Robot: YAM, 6 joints.
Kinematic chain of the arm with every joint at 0, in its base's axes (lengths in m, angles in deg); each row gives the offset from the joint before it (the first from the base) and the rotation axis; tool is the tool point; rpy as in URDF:
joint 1: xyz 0 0 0.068 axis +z
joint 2: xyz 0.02 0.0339 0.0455 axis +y
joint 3: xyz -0.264 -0.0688 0 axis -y
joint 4: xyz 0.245 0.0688 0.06 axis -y
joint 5: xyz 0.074 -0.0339 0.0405 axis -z
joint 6: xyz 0.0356 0 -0.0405 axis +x
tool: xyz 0 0 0 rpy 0 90 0
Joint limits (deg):
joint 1: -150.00..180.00
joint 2: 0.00..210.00
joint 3: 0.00..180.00
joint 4: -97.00..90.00
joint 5: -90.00..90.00
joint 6: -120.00..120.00
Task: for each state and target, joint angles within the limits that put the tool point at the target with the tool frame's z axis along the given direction. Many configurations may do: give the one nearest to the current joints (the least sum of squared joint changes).
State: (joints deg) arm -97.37 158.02 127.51 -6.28 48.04 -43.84
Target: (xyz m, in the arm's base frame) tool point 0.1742 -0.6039 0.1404 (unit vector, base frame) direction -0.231 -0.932 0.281
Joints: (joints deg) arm -72.27 171.58 147.36 43.20 30.23 -43.84
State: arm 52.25 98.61 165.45 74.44 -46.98 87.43
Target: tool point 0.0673 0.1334 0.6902 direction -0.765 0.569 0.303
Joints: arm 50.13 99.28 152.71 46.63 -72.08 87.43
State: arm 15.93 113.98 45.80 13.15 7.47 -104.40
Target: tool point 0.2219 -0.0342 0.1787 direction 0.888 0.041 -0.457
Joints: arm -10.62 64.88 21.94 15.10 -11.77 -104.40
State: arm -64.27 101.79 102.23 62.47 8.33 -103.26
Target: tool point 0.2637 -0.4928 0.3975 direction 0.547 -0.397 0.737
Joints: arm -62.97 149.31 150.64 49.41 -17.87 -103.26
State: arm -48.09 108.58 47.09 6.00 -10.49 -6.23
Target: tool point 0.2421 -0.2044 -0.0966 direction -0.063 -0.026 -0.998
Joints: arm -39.79 148.03 61.89 -5.69 3.46 -6.23
